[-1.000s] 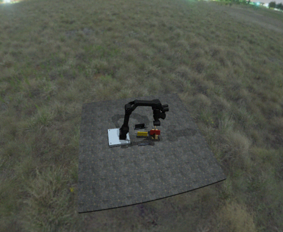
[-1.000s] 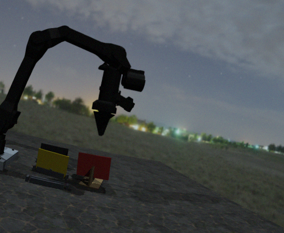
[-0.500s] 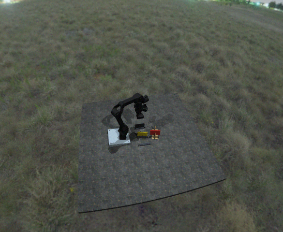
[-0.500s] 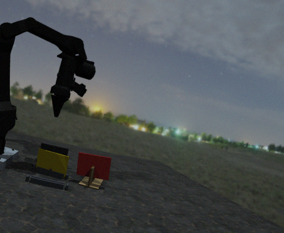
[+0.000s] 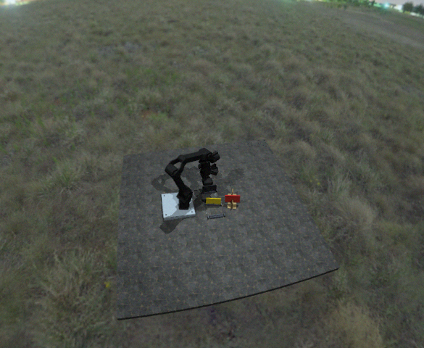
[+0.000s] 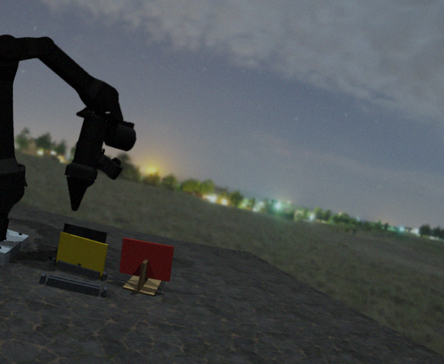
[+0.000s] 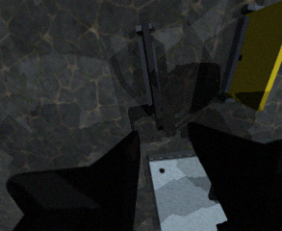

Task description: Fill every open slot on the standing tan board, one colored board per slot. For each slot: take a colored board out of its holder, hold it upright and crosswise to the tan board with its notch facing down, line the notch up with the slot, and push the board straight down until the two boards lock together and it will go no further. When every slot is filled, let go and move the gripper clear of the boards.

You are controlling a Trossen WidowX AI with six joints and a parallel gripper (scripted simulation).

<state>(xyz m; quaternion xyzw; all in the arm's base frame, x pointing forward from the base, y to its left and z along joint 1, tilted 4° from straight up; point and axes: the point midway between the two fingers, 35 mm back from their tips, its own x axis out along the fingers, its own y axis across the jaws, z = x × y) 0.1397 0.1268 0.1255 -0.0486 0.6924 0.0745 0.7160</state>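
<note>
Right now my gripper tip is 80 mm above the dark board, 30 mm short of it and 10 mm to the right of it. Also, from my gripper tip: red board: 180 mm ahead, 100 mm to the right, 60 mm below; tan board: 190 mm ahead, 80 mm to the right, 80 mm below; yellow board: 110 mm to the right, 80 mm below, 50 mm ahead.
</note>
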